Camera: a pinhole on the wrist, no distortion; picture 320 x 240 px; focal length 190.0 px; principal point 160.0 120.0 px. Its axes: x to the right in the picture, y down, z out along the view. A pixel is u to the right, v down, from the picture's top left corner.
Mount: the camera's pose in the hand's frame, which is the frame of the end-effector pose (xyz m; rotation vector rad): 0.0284 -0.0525 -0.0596 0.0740 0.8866 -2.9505
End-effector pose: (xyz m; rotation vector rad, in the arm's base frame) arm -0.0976 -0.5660 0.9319 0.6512 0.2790 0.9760
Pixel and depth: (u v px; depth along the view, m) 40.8 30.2 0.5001
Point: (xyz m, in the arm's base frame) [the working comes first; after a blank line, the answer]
In the camera's frame: -0.3137 -0.2364 0.5001

0.4029 -0.5474 1.2726
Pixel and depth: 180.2 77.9 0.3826
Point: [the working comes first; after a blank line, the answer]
In the camera's frame: 0.0407 -0.0848 0.3826

0.1689 -0.7830 1.0442
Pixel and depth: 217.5 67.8 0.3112
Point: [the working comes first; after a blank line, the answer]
In the camera's frame: 0.0942 -0.0855 0.3112

0.0844 -0.7873 1.0158
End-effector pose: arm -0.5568 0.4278 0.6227 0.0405 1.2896 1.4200
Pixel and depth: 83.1 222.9 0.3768
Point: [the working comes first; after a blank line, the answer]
In the camera's frame: -0.1525 0.2041 0.3768

-0.2334 0.5456 0.2790
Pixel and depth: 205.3 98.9 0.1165
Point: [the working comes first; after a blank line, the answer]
In the camera's frame: 0.0278 -0.0129 0.1165

-0.4551 0.4246 0.5681
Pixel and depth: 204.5 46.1 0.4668
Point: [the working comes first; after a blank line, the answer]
In the camera's frame: 0.1093 -0.1816 0.4668

-0.1340 0.5813 0.7418
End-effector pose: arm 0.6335 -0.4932 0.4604 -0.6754 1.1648 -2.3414
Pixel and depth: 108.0 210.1 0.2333
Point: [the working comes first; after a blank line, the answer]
In the camera's frame: -0.0639 0.1106 0.2333

0.5624 -0.4452 0.7444
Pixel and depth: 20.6 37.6 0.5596
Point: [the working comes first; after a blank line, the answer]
In the camera's frame: -0.4106 -0.2427 0.5596

0.6304 -0.9906 0.9668
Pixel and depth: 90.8 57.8 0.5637
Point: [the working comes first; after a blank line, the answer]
In the camera's frame: -0.2053 -0.1845 0.5637

0.7534 -0.8173 0.9478
